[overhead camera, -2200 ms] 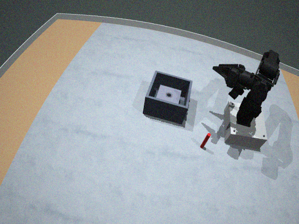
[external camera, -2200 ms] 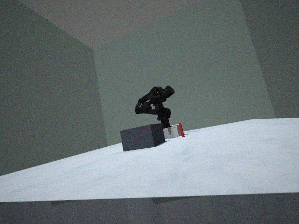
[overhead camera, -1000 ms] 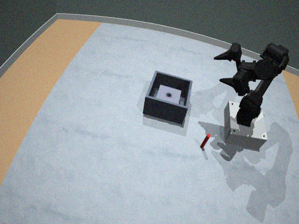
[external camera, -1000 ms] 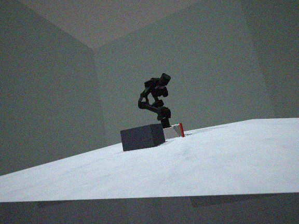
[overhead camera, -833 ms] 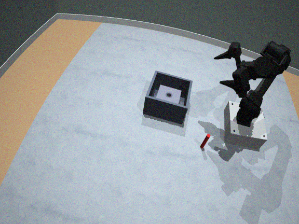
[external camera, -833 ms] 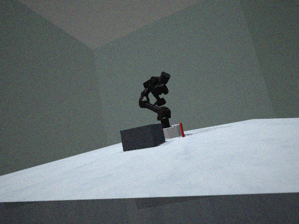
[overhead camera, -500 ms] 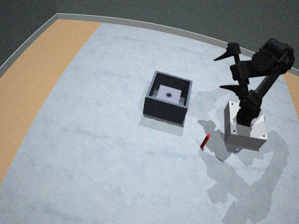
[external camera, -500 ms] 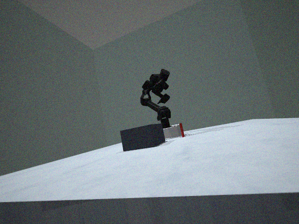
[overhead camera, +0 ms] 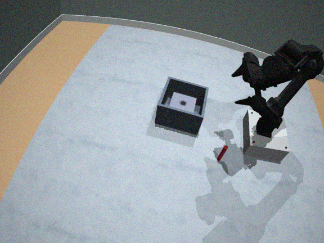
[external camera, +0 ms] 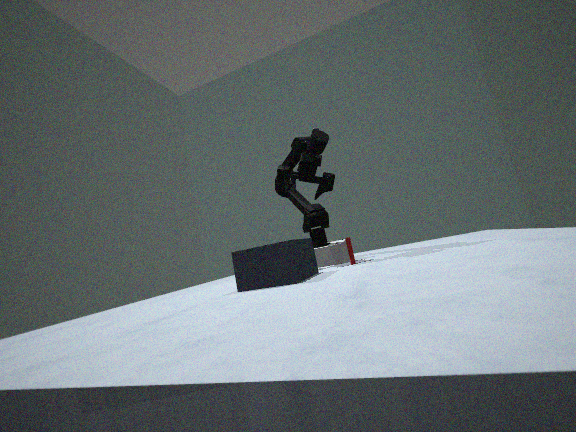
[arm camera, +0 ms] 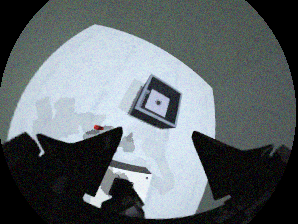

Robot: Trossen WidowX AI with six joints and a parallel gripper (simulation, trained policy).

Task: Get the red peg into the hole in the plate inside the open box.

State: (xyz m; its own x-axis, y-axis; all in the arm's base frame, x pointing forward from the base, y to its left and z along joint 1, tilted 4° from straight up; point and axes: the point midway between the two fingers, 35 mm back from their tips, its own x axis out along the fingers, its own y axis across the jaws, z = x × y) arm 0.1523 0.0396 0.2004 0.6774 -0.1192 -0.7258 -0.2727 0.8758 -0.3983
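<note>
Right now the red peg is 4 cm behind my gripper tip, 11 cm to the left of it and 19 cm below it. From my gripper tip the other things lie so: pale plate 15 cm ahead, 4 cm to the right, 19 cm below; then dark box 15 cm ahead, 4 cm to the right, 21 cm below.
</note>
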